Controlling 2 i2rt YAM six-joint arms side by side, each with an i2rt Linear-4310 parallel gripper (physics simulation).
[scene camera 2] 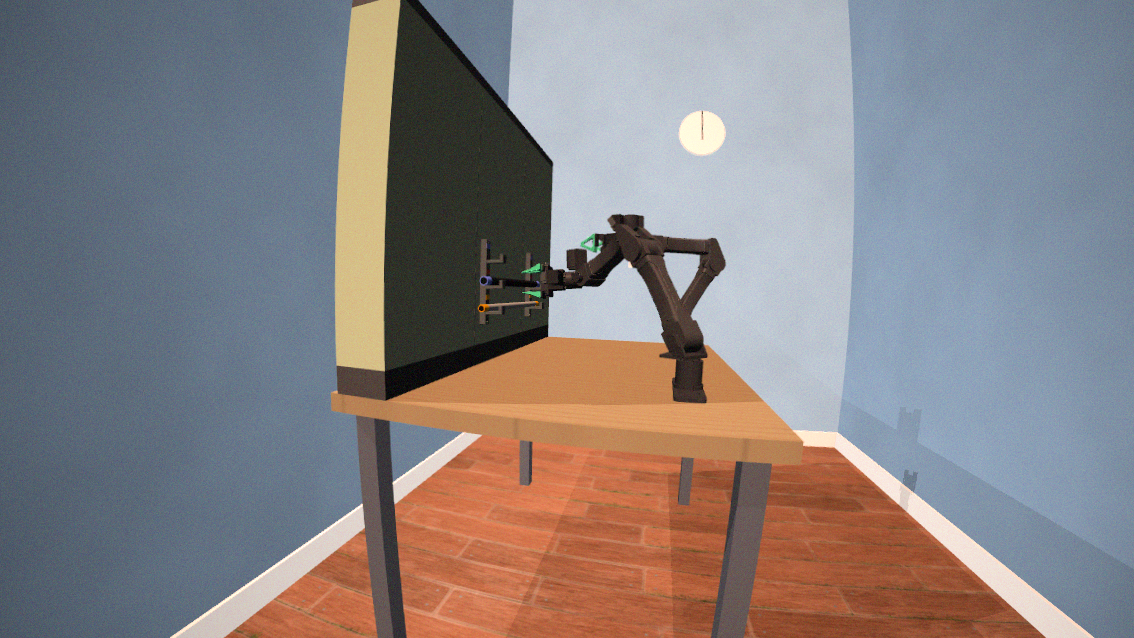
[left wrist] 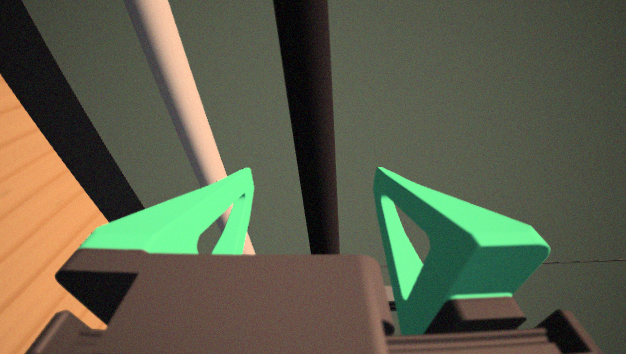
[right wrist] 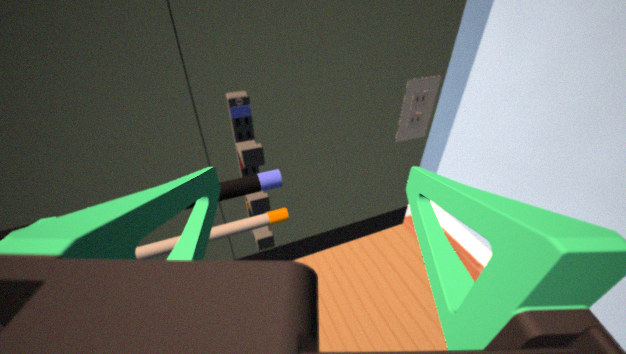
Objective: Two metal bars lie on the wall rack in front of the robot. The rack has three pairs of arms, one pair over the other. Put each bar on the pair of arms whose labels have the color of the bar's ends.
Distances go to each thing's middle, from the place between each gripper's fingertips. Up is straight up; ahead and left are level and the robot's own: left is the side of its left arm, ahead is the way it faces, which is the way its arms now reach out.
I see the dark bar (left wrist: 304, 40) 21 cm ahead of my right hand, 22 cm to the left of it and 15 cm below it. Also, from my right hand: pale bar (right wrist: 281, 215) 21 cm ahead, 22 cm to the left, 23 cm below; post (scene camera 2: 485, 263) 20 cm ahead, 42 cm to the left, 16 cm below; socket plate (right wrist: 428, 83) 25 cm ahead, 30 cm to the right, 10 cm below.
My left hand is 3 cm short of the dark bar and 1 cm to the left of it. Also, from my left hand: pale bar: 3 cm ahead, 1 cm to the right, 8 cm below; then post: 2 cm ahead, 19 cm to the left; then socket plate: 7 cm ahead, 52 cm to the right, 5 cm above.
